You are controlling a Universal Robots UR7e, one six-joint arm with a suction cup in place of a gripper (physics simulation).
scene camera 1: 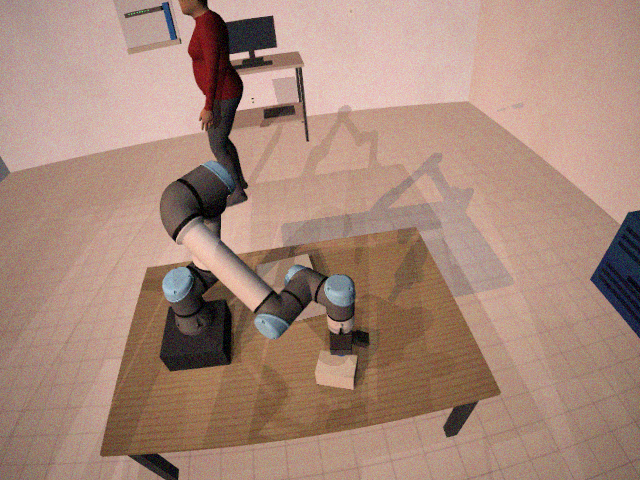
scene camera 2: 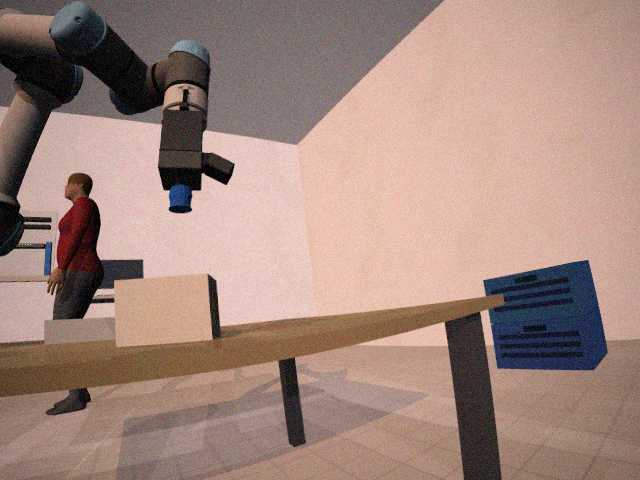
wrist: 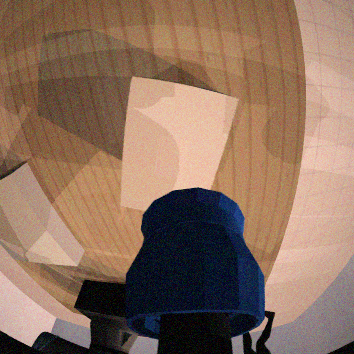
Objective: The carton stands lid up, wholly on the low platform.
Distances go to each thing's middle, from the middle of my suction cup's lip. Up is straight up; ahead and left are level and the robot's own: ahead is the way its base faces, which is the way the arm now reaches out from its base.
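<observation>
Tan carton [scene camera 2: 174,309]: my suction cup is 16 cm above it, 1 cm to the right of it and 2 cm beyond it. Low platform [scene camera 2: 64,331]: 18 cm below my suction cup, 23 cm behind it and 41 cm to the left of it. Going by their middles, the tan carton is the nearest to my suction cup of the things named here.
</observation>
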